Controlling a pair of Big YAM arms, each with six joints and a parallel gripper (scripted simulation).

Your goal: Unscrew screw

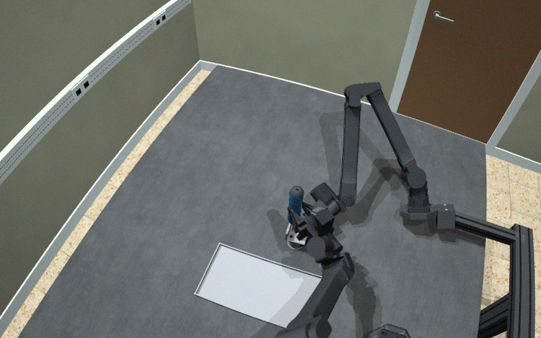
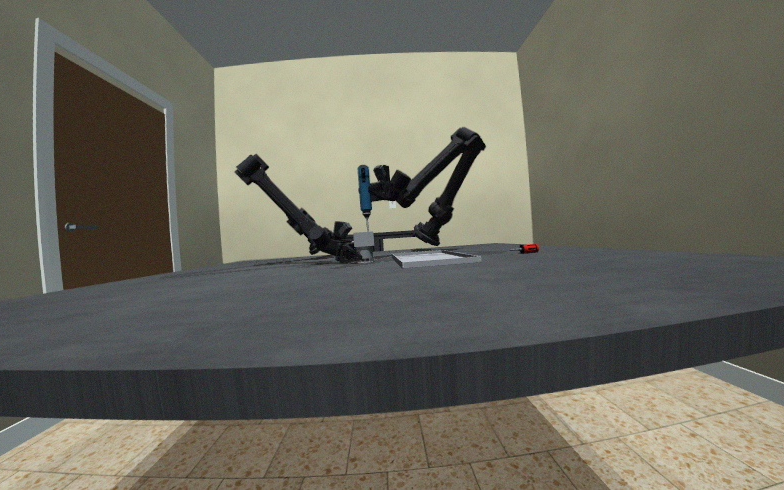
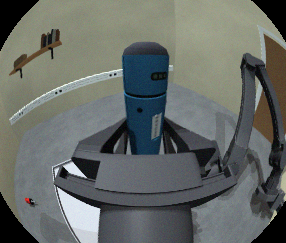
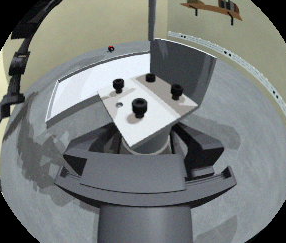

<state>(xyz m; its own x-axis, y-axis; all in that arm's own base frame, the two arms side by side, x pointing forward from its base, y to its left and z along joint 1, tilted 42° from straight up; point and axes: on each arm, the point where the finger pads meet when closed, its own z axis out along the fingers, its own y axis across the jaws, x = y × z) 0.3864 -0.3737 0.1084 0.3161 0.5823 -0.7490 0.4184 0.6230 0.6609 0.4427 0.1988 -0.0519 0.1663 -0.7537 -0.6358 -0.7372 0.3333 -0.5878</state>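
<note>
Right now my right hand is 50 mm below the grey bracket. From my right hand the other things lie so: flat white tray (40 mm ahead, 220 mm to the left, 20 mm below); then red-handled screwdriver (100 mm ahead, 550 mm to the left, 10 mm below).
</note>
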